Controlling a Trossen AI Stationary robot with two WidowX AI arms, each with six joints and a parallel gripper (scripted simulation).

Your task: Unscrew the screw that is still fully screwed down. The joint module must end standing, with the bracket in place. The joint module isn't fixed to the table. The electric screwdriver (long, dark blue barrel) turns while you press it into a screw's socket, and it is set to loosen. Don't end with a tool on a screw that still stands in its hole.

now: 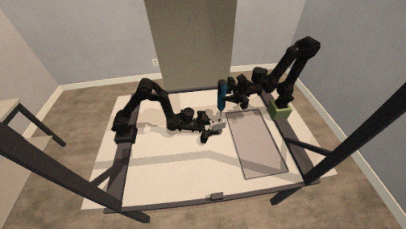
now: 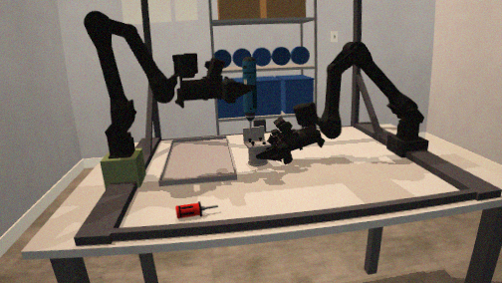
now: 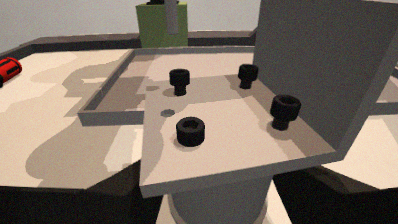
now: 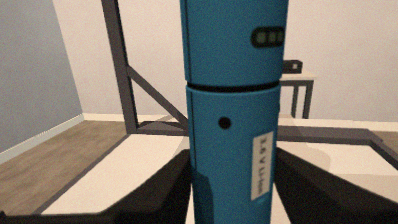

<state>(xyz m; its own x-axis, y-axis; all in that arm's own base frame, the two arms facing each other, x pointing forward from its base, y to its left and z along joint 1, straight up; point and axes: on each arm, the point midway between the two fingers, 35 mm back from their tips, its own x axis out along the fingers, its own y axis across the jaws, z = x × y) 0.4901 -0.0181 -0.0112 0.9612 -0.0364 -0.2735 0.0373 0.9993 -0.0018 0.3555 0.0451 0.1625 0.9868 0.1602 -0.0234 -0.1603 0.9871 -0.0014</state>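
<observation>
My left hand is 30 mm to the left of the joint module and 10 mm above it. From my left hand the other things lie so: red-handled hand screwdriver 290 mm ahead, 230 mm to the right, 30 mm below; then shallow grey tray 100 mm behind, 210 mm to the right, 30 mm below; then grey L-shaped bracket 30 mm to the right, 30 mm above.
</observation>
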